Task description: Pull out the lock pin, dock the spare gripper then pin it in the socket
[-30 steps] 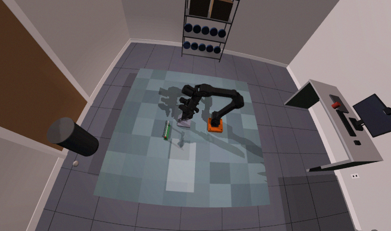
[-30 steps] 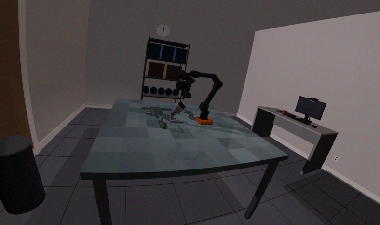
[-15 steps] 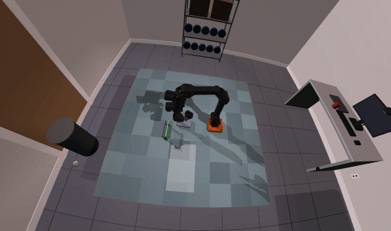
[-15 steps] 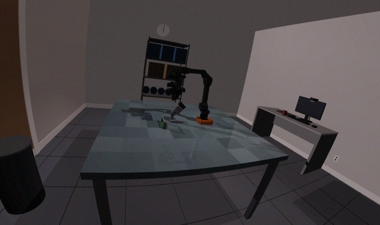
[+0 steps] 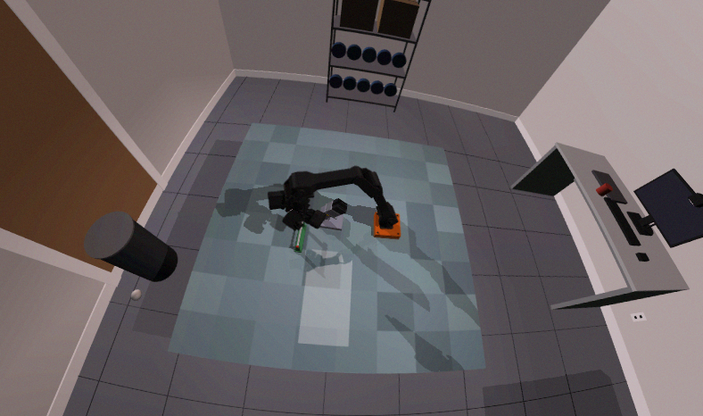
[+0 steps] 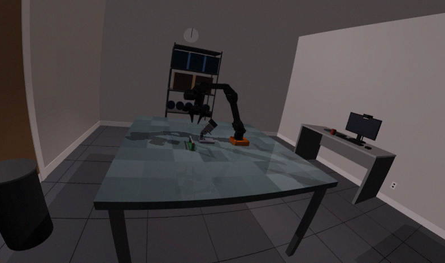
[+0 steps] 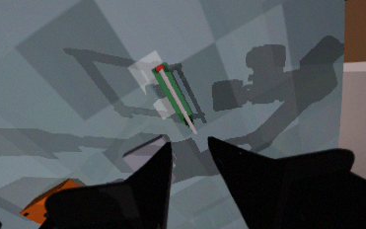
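Right now my gripper tip is 10 mm short of the green bracket, 20 mm to the right of it and 130 mm above it. Also, from my gripper tip: grey mount: 110 mm behind, 80 mm to the right, 110 mm below; then spare gripper: 130 mm behind, 80 mm to the right, 40 mm below.
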